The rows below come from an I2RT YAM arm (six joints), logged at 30 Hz.
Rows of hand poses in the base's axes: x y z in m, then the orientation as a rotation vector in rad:
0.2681 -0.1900 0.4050 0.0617 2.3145 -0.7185
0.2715 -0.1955 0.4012 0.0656 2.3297 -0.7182
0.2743 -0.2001 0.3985 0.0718 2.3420 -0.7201
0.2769 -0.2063 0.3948 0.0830 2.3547 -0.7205
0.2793 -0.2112 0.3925 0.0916 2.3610 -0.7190
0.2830 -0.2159 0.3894 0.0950 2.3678 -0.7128
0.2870 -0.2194 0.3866 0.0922 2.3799 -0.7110
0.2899 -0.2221 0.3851 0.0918 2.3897 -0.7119
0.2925 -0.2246 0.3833 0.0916 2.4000 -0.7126
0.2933 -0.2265 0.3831 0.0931 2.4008 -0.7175
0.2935 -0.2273 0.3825 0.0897 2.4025 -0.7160
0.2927 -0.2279 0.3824 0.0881 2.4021 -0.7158
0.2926 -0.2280 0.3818 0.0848 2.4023 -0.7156
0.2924 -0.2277 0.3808 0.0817 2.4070 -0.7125
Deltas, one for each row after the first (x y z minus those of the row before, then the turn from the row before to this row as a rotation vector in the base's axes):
0.0034 -0.0055 -0.0038 0.0048 0.0134 -0.0055
0.0028 -0.0046 -0.0027 0.0032 0.0107 -0.0072
0.0026 -0.0062 -0.0037 0.0056 0.0099 -0.0103
0.0024 -0.0049 -0.0023 0.0047 0.0039 -0.0067
0.0037 -0.0047 -0.0031 0.0067 0.0043 -0.0017
0.0040 -0.0035 -0.0028 0.0034 0.0114 0.0003
0.0029 -0.0027 -0.0015 0.0016 0.0095 -0.0018
0.0026 -0.0025 -0.0018 0.0019 0.0099 -0.0019
0.0008 -0.0019 -0.0002 -0.0028 0.0016 -0.0027
0.0002 -0.0008 -0.0006 0.0006 0.0018 0.0025
-0.0008 -0.0006 -0.0001 -0.0003 -0.0001 0.0012
-0.0001 -0.0001 -0.0006 -0.0006 0.0007 0.0023
-0.0002 0.0003 -0.0010 0.0025 0.0042 0.0022

